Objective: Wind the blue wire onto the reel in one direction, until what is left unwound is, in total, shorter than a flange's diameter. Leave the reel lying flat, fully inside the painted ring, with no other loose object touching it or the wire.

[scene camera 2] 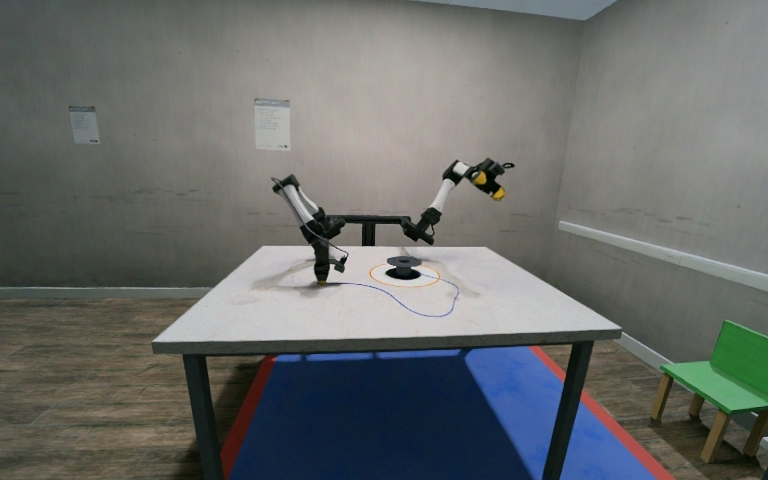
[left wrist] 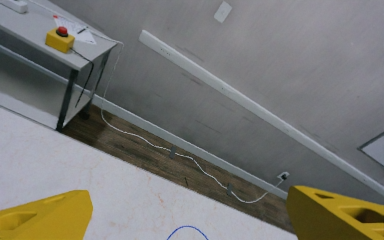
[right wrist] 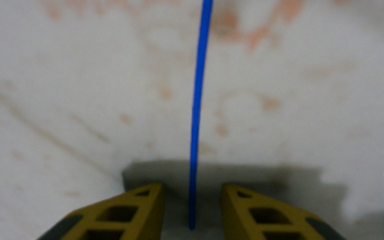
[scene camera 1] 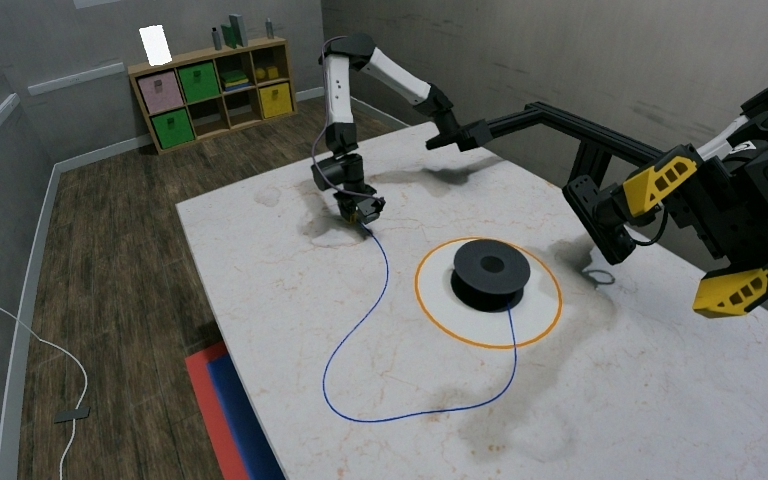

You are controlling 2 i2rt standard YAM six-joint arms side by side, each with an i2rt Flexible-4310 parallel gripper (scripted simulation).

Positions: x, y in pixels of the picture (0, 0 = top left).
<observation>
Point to a dark reel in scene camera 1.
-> At 470, 260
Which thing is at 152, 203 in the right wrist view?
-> My right gripper.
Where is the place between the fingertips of my left gripper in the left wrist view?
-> At 189, 197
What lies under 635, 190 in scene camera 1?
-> My left gripper.
</observation>
